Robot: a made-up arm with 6 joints.
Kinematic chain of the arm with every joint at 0, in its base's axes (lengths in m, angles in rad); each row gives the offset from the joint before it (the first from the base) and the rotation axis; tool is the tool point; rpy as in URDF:
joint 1: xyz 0 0 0.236 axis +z
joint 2: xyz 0 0 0 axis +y
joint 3: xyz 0.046 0 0.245 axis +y
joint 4: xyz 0.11 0 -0.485 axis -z
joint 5: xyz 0 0 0 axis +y
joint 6: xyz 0.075 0 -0.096 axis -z
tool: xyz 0 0 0 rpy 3.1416 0 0
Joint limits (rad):
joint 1: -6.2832..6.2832
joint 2: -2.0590..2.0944
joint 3: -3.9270..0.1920
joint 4: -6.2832..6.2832
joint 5: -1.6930..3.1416
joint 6: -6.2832..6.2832
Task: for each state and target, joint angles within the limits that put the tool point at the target. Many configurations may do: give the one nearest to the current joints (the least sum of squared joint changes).
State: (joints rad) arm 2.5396 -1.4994 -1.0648 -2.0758 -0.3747 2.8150
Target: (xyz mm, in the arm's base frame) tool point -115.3 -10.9 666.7
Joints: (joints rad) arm 2.4243 -1.6829 -0.7256 -2.3194 -0.5629 2.8150
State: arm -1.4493 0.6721 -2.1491 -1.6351 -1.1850 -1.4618
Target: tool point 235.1 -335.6 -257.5
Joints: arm -1.2557 1.5323 -1.6490 -1.7270 -1.0247 -1.4618
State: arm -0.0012 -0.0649 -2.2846 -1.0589 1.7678 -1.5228
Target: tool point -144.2 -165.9 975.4
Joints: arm 0.3329 -0.5971 -2.5926 -1.1899 1.9877 -1.5228
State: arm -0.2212 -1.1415 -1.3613 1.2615 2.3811 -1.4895
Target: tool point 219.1 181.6 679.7
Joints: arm 0.2713 -0.8445 -1.1083 1.2791 2.3197 -1.4895
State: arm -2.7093 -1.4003 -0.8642 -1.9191 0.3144 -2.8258
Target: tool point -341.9 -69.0 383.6
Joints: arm -3.1207 -1.4698 -0.1091 -2.1172 0.0270 -2.8258
